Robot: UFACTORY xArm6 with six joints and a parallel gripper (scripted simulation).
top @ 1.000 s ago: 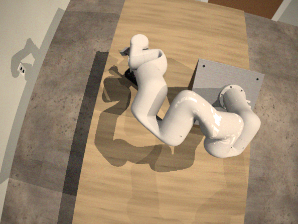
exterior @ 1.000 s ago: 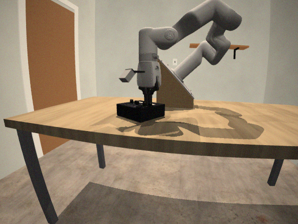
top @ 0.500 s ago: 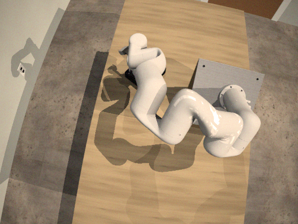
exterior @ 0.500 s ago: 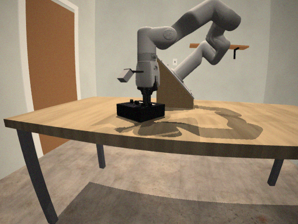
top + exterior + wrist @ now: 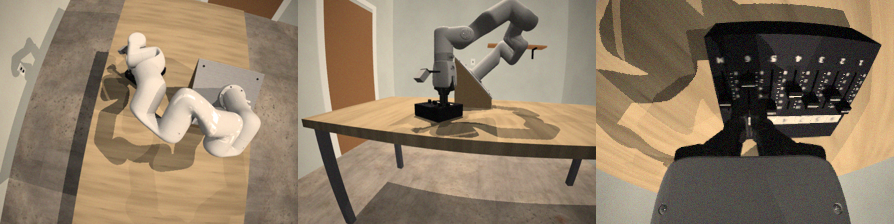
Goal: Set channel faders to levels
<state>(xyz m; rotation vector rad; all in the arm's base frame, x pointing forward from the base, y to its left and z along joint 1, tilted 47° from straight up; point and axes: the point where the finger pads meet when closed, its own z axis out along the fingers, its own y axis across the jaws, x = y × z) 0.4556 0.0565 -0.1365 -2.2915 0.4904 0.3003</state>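
The master fader cap lies 1 cm ahead of my hand, 2 cm to the left of it and 1 cm below it. The rest, counted from my hand: channel 6 fader cap 2 cm ahead, 1 cm to the right, 1 cm below; channel 4 fader cap 1 cm behind, 4 cm to the right, 1 cm below.
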